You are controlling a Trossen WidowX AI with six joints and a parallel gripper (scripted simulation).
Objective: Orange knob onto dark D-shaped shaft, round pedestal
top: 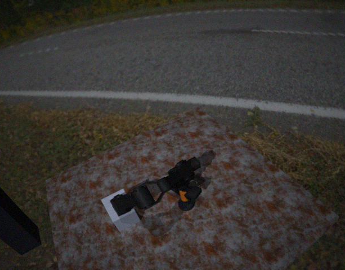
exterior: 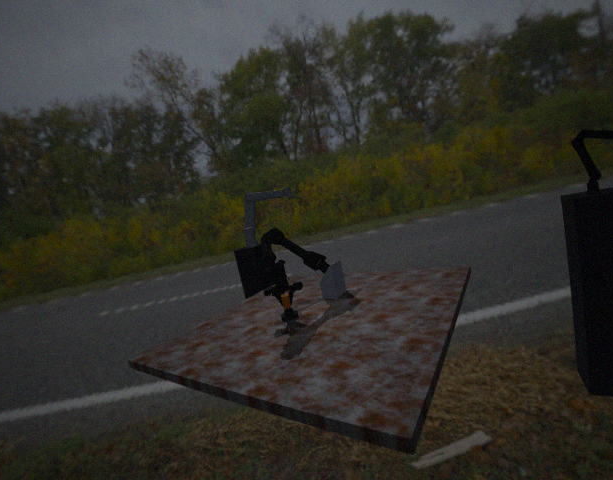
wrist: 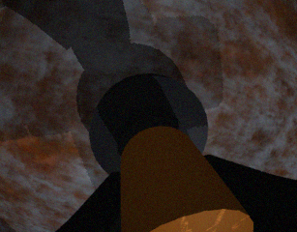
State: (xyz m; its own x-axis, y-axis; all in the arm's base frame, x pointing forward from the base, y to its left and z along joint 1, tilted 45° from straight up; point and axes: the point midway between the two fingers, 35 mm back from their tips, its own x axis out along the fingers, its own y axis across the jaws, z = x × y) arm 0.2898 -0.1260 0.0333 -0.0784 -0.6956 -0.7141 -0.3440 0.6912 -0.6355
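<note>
Right now the orange knob is 20 mm above my gripper tip. Also, from my gripper tip: dark round pedestal (30 mm below).
</note>
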